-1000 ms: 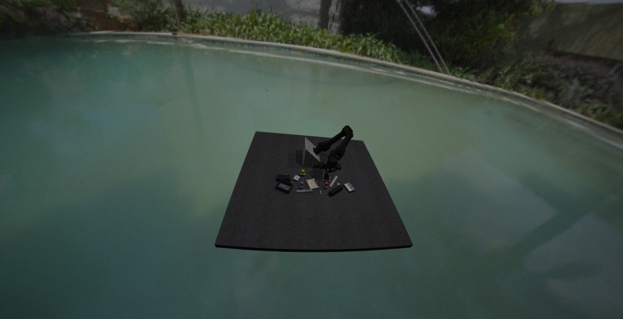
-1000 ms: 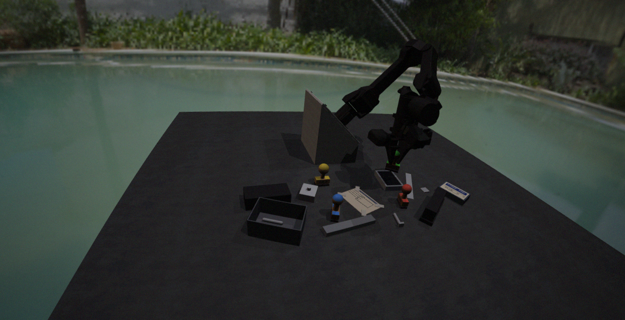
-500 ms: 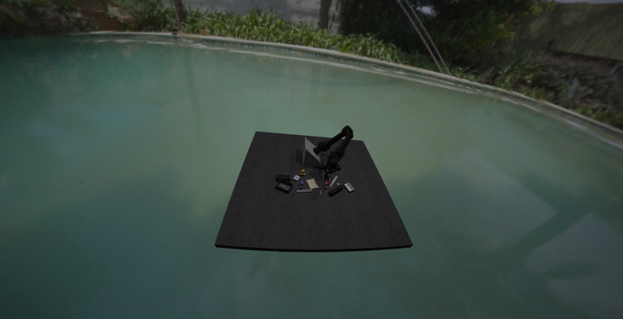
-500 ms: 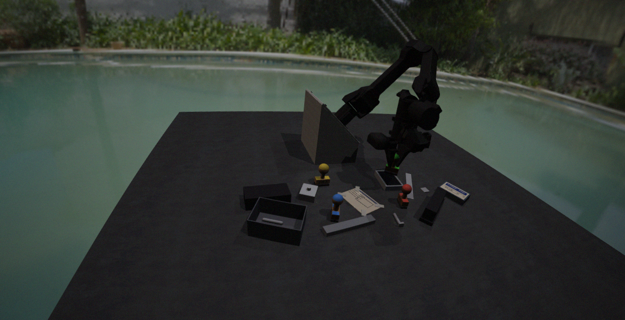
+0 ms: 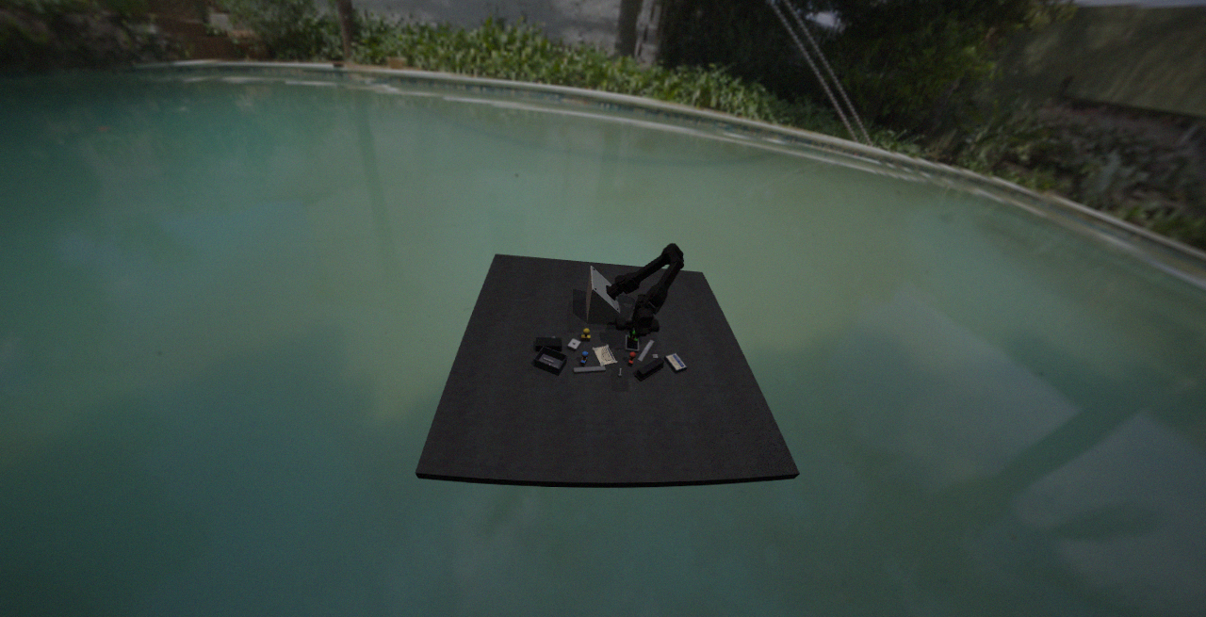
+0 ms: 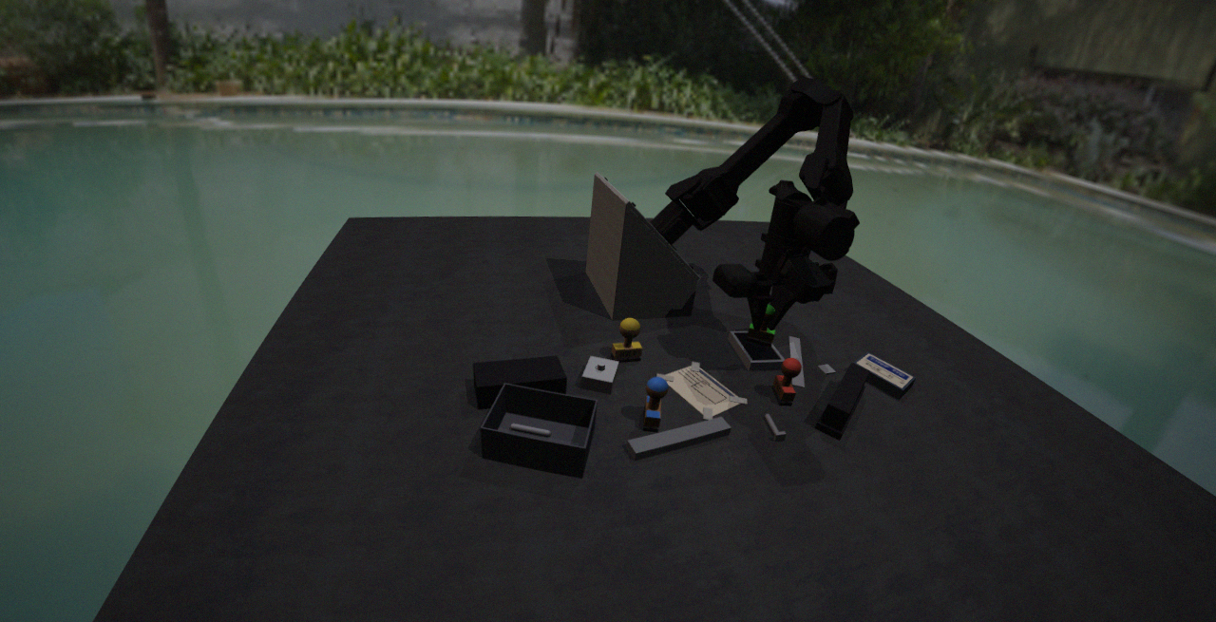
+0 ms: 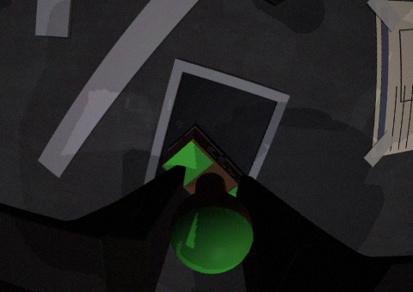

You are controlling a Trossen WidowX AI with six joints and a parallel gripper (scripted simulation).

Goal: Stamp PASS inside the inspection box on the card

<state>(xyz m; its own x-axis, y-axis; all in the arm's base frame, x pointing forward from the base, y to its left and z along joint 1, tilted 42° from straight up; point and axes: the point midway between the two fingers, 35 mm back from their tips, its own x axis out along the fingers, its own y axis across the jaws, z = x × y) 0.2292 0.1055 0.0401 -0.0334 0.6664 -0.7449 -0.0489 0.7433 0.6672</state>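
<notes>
My gripper tip is 40 mm above the ink pad. From my gripper tip the other things lie so: strip (70 mm to the left, 50 mm below, 20 mm ahead); green stamp (right at my gripper tip); red stamp (100 mm ahead, 30 mm below, 10 mm to the right).
</notes>
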